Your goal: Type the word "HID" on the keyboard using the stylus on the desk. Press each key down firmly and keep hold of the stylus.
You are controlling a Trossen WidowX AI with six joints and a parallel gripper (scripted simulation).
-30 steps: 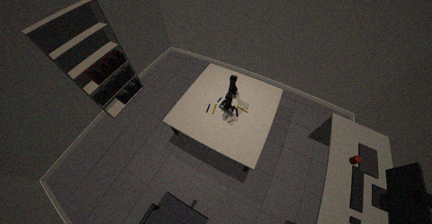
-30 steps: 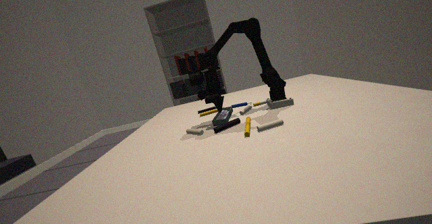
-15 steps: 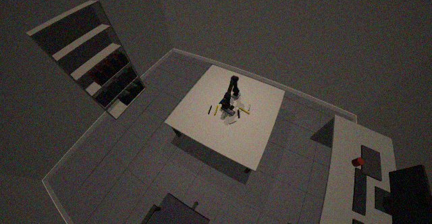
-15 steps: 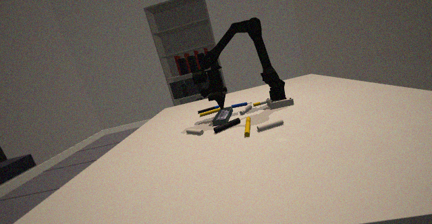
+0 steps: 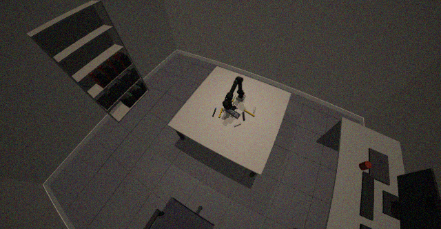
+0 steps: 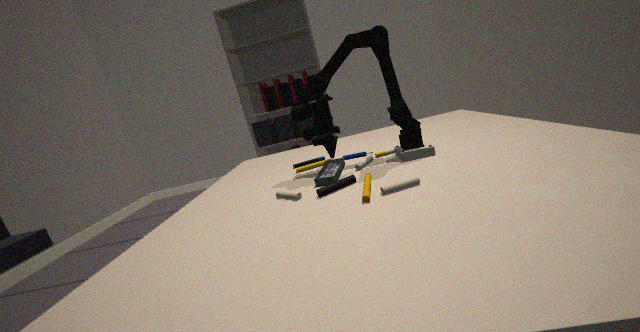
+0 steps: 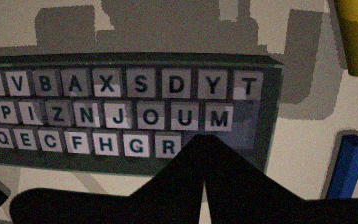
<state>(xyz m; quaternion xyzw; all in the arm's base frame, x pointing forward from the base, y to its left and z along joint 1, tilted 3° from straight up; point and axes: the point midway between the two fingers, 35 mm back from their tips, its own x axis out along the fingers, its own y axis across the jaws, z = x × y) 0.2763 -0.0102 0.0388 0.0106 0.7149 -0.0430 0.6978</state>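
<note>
Now: the blue stylus 10 cm to the right of my gripper tip, 10 cm behind it and 3 cm below it. Round my gripper tip: black cylinder (21 cm to the left, 3 cm below, 3 cm behind).
</note>
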